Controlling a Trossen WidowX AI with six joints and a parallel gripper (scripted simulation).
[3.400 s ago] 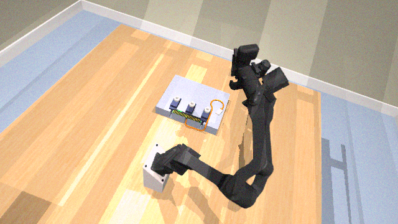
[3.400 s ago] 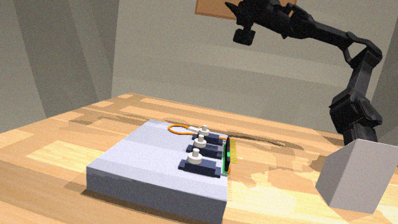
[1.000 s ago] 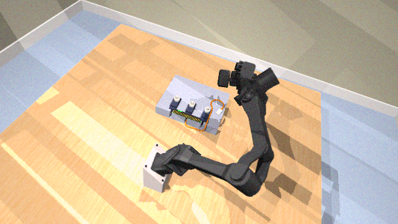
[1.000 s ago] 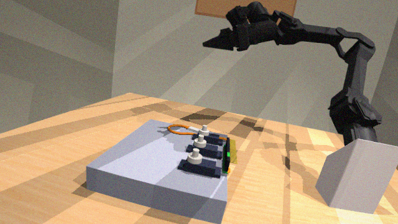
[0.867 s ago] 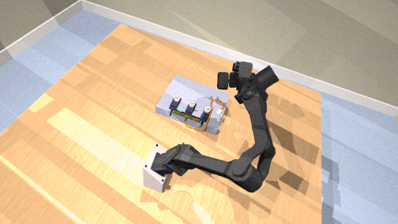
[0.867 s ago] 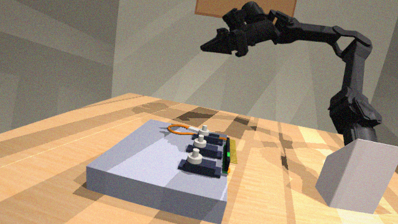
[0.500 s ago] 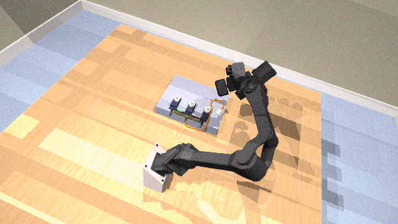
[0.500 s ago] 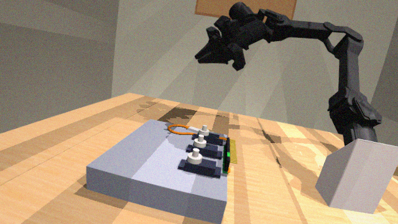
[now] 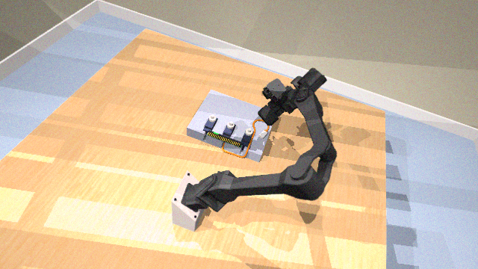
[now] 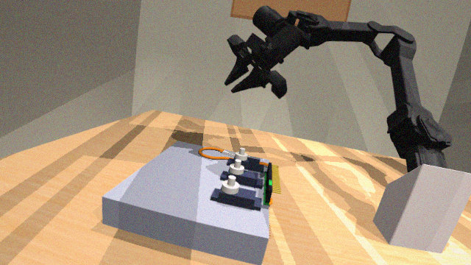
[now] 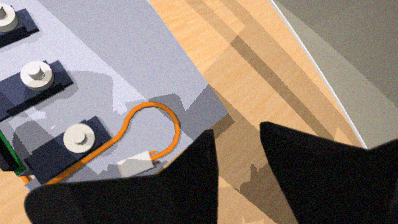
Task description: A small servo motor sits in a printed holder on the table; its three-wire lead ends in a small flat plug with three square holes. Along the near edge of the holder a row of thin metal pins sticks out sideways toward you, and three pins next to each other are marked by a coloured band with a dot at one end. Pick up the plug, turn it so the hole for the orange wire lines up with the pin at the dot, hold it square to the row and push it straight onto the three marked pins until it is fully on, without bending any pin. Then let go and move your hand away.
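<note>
Right now my gripper tip is 18 cm to the right of the dark dot, 13 cm above it and 11 cm past it. Also, from my gripper tip: grey holder: 18 cm below, 13 cm to the left, 5 cm ahead; then green band: 18 cm to the left, 13 cm below, 11 cm behind.
</note>
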